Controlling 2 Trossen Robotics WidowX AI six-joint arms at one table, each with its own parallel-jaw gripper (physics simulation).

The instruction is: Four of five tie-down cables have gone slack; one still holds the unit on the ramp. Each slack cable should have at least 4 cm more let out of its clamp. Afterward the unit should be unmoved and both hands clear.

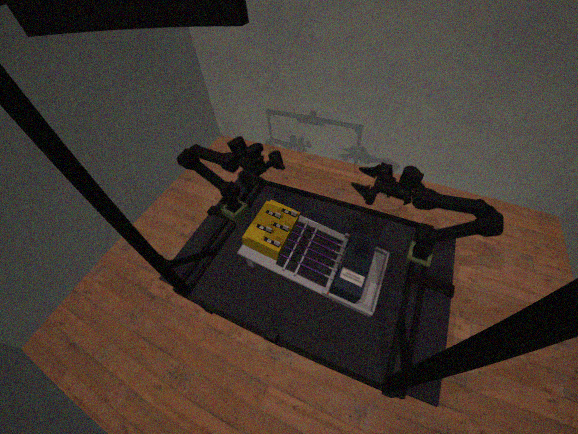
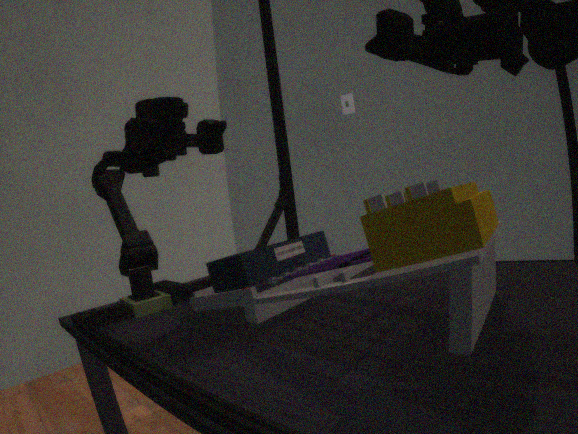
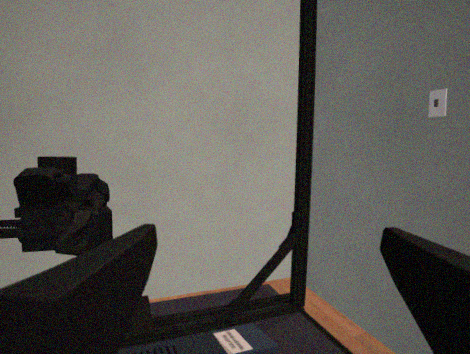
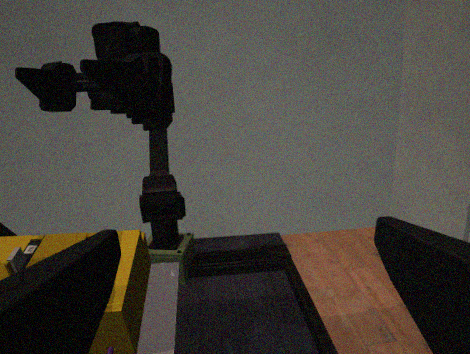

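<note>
The dark blue unit (image 1: pixel 356 290) (image 2: pixel 232 272) with a white label rests at the low end of the white ramp (image 1: pixel 305 282) (image 2: pixel 460 310) (image 4: pixel 157 305). A yellow clamp block (image 1: pixel 255 244) (image 2: pixel 425 235) (image 4: pixel 127 280) sits at the high end, with several small grey-and-black clamps (image 1: pixel 272 242) on top. Purple cables (image 1: pixel 320 258) (image 2: pixel 345 259) run between block and unit; which are slack cannot be told. My left gripper (image 1: pixel 265 171) (image 3: pixel 269 237) is open and empty, high beyond the yellow block. My right gripper (image 1: pixel 357 177) (image 2: pixel 223 131) (image 4: pixel 248 236) is open and empty, raised beyond the ramp.
The ramp stands on a dark table (image 1: pixel 295 325) (image 2: pixel 320 370). White crossbars (image 1: pixel 300 252) span the ramp under the cables. Black frame posts (image 1: pixel 90 175) (image 2: pixel 280 150) (image 3: pixel 302 150) rise around the table. Wooden floor (image 1: pixel 125 350) (image 4: pixel 345 290) surrounds it.
</note>
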